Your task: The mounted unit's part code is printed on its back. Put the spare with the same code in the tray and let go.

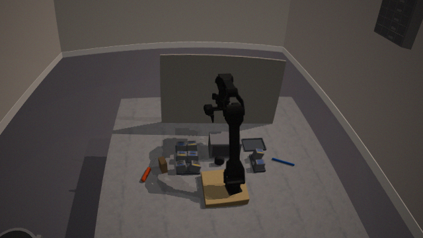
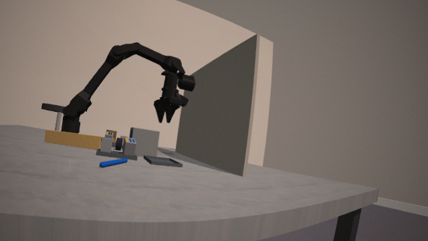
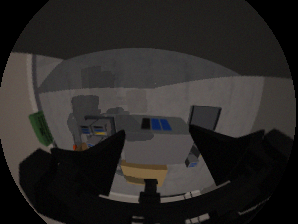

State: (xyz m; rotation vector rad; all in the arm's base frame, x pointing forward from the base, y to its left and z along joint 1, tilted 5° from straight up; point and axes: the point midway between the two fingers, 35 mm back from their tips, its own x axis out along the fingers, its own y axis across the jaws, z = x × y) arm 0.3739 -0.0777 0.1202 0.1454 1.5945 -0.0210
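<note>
Now: gripper tip 20 mm past the grey spare unit, 220 mm to the right of it and 100 mm above it. From my gripper tip the other things lie so: black puck 170 mm behind, 60 mm to the left, 110 mm below; then grey mounted unit 80 mm behind, 10 mm to the left, 90 mm below; then grey panel 160 mm ahead, 60 mm to the right, 90 mm above.
</note>
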